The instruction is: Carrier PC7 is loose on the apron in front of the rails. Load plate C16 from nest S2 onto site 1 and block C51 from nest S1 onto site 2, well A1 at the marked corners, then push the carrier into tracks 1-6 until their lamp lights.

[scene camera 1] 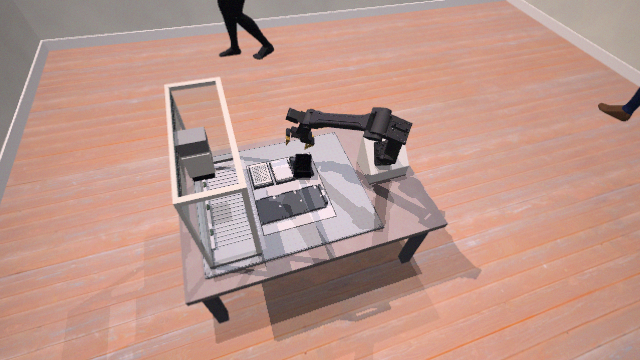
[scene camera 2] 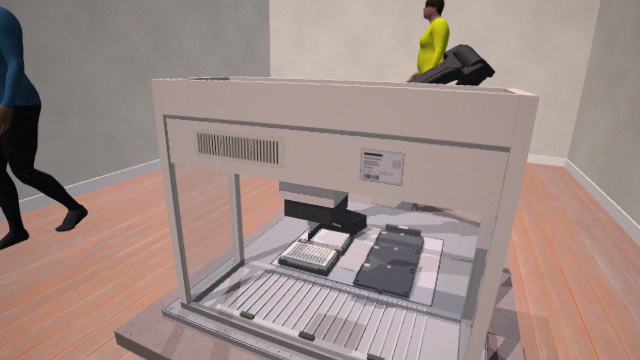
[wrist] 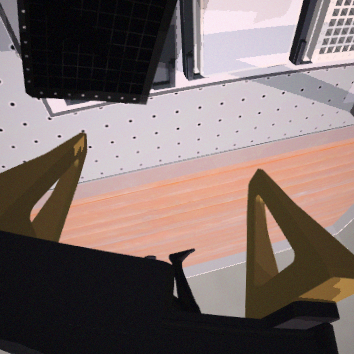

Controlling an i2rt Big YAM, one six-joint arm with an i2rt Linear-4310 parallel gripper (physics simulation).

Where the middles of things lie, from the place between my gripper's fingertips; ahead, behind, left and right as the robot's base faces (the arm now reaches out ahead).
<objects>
I see my gripper 260 mm to the right of the dark carrier [scene camera 1: 272, 208], 110 mm above it and 60 mm short of it.
</objects>
